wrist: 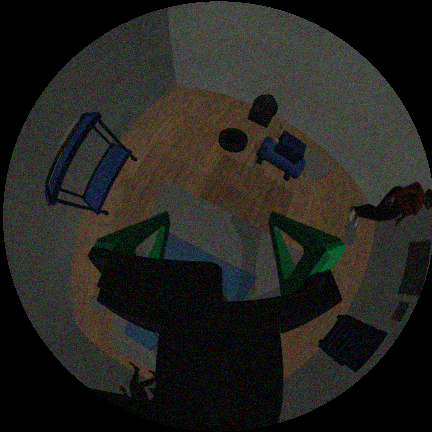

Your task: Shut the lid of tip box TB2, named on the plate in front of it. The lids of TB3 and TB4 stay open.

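Frame: origin at the arm's base, x left, y back, z up, level; metres.
Where they show: gripper, between the fingertips: point(218, 216).
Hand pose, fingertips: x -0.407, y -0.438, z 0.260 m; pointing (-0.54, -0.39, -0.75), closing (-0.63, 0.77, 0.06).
After its pixels a point has its place.
My gripper point(218, 216) @(x -0.407, y -0.438, z 0.260 m) is open, with its two green fingers wide apart and no object seen between them. The fingers stand over a grey area point(195, 215) @(x -0.403, y -0.521, z -0.196 m) with a blue patch point(187, 248) @(x -0.278, y -0.461, z -0.193 m) on it, and a darker shadow falls across the grey. No tip box, lid or name plate can be made out in this dark, grainy wrist view, so how the lids of TB2, TB3 and TB4 stand cannot be told. The black gripper body hides much of the lower middle.
A blue frame with black rods point(106, 176) stands at the left. A black round thing point(233, 140), a dark upright thing point(263, 109) and a blue rounded machine point(282, 159) stand at the top. A dark ribbed thing point(354, 342) is at lower right; a red and black shape point(411, 196) is far right.
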